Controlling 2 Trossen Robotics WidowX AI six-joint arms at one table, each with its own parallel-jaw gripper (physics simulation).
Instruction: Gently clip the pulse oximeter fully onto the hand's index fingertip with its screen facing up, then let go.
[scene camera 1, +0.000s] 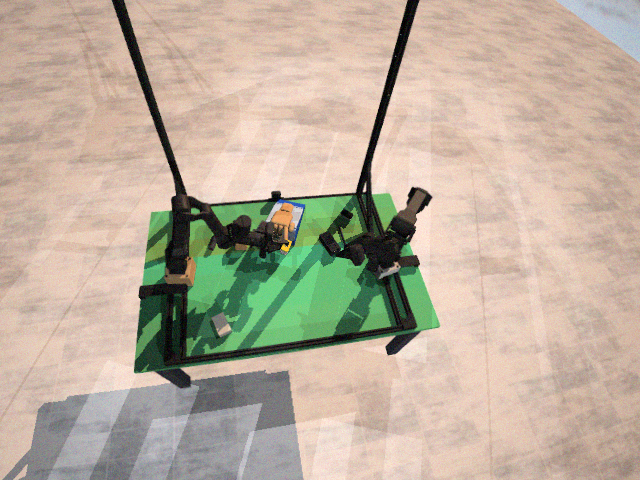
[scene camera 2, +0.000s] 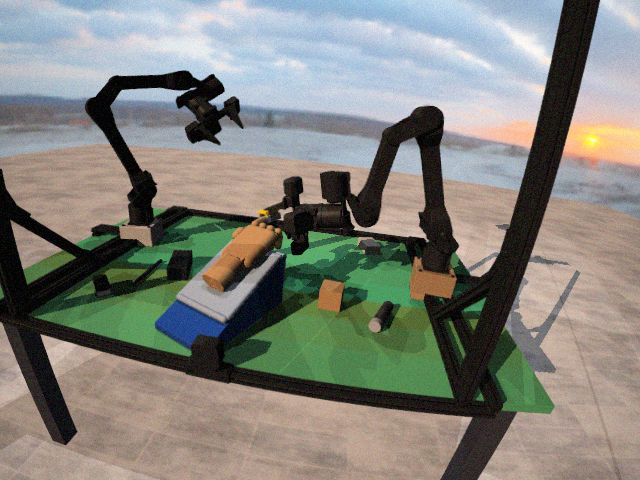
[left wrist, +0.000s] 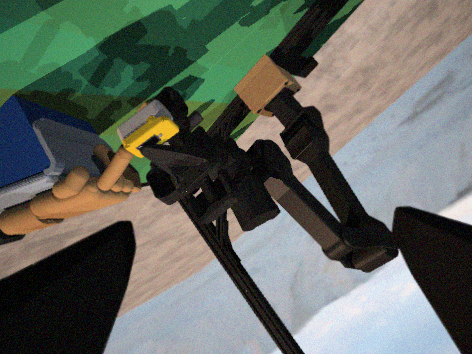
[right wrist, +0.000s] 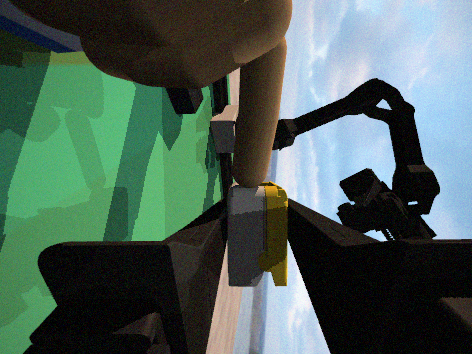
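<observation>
The pulse oximeter has a yellow half facing up and a grey half below. My right gripper is shut on its sides. The tan hand lies on a sloped support. In both wrist views its raised index finger meets the oximeter's near end, with the tip at the mouth; how deep it sits is hidden. The screen cannot be made out. My left gripper is open and empty, high above the table, well away from the hand.
The blue wedge support with its pale pad bears the hand. An orange block and a dark cylinder lie to its right. A grey box, a black block and a thin dark stick also lie on the table.
</observation>
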